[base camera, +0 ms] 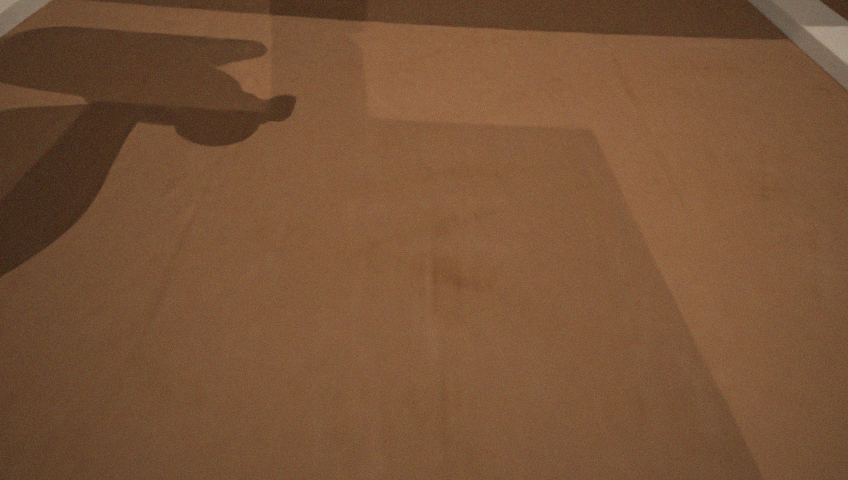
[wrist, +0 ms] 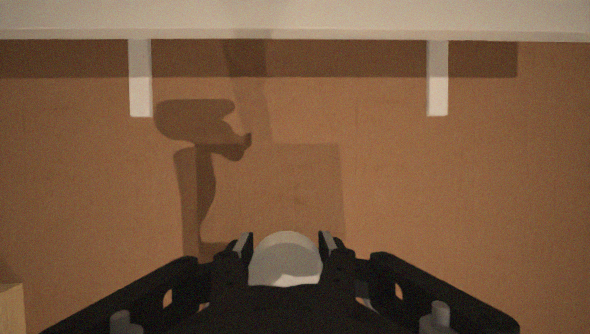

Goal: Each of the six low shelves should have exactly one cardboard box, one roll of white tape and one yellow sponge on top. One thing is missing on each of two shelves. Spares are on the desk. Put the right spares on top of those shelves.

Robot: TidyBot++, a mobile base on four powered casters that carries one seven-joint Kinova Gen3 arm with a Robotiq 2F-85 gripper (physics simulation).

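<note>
My gripper is at the bottom middle of the wrist view, shut on a roll of white tape. The roll sits between the two fingertips and is held above the brown floor. The white desk runs along the top of the wrist view, ahead of the gripper and apart from it. Its spares do not show. No cardboard box and no yellow sponge shows in either view. The gripper does not show in the base camera view.
Two white desk legs stand under the desk edge. White bars also show at the top left and top right of the base camera view. A pale wooden surface shows at the wrist view's lower left. Arm shadows lie on the floor.
</note>
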